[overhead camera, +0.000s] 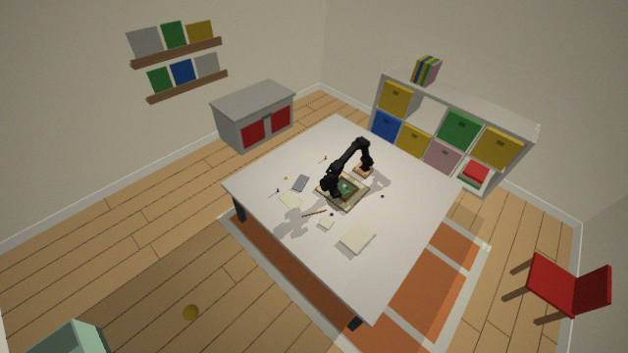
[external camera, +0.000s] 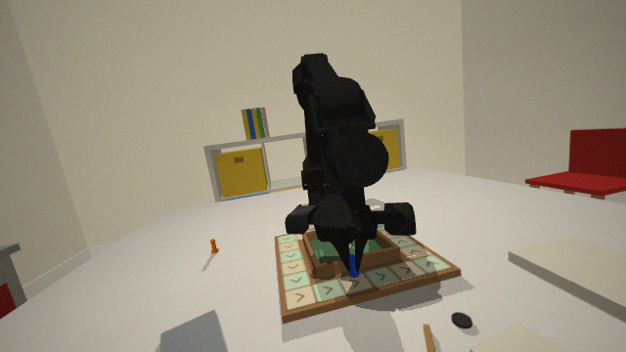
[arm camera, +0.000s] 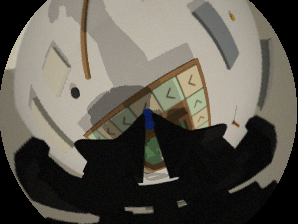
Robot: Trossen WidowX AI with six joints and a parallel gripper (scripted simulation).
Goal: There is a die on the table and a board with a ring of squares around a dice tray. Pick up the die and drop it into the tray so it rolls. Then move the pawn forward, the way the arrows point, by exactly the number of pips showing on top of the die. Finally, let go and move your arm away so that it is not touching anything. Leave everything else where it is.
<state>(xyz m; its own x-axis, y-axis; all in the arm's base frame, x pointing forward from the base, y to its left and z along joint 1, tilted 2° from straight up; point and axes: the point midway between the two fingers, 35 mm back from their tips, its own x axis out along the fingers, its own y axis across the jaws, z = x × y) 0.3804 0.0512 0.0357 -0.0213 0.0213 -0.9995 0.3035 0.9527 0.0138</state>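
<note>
Now: the dice tray 110 mm behind my gripper tip and 30 mm below it. The rest, counted from my gripper tip: wooden stick 170 mm ahead, 50 mm to the left, 30 mm below; white die 130 mm behind, 10 mm below; blue pawn 10 mm above.
</note>
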